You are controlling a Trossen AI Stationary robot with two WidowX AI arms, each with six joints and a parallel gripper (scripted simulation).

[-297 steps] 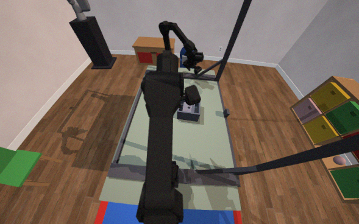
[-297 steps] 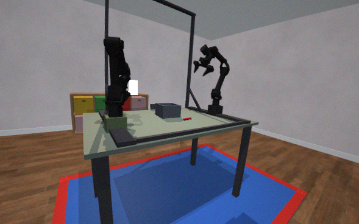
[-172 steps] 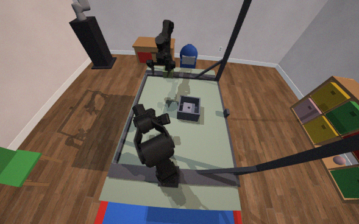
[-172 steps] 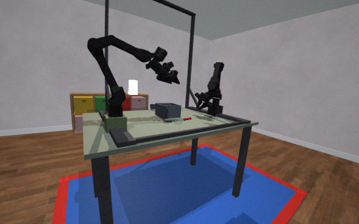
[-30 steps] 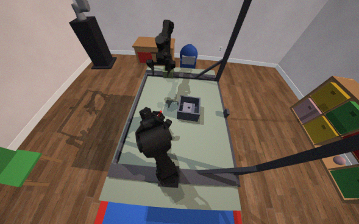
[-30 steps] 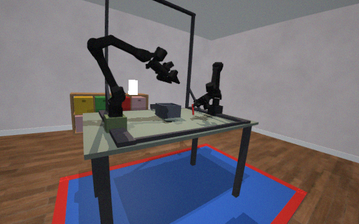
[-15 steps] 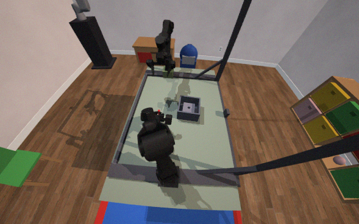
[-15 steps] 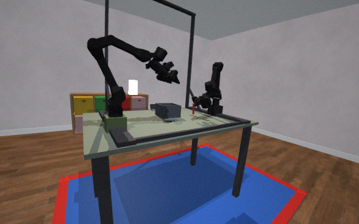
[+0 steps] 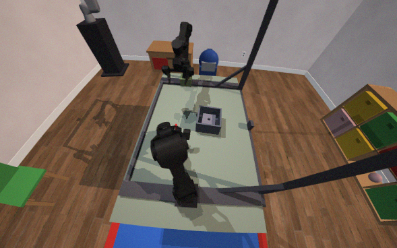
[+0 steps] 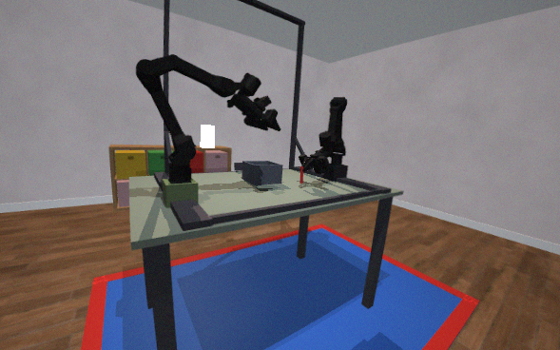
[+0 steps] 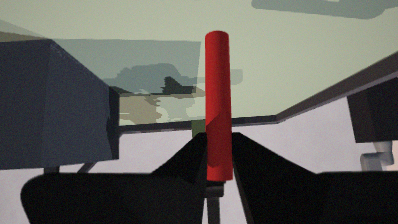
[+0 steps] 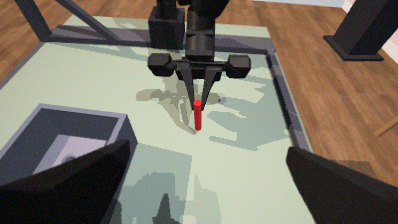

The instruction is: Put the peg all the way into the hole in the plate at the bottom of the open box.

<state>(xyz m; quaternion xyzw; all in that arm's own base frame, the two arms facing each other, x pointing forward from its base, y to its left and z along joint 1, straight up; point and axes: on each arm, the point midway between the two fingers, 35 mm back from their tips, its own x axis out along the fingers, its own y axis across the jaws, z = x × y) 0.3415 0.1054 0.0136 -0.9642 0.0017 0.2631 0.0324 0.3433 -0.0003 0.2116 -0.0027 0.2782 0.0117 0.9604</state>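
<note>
My left hand is 22 cm past the pale plate, 10 cm to the left of it and 6 cm above it. Also, from my left hand: red peg 4 cm below, 3 cm to the right; then box 22 cm behind, 10 cm to the right, 8 cm below.
</note>
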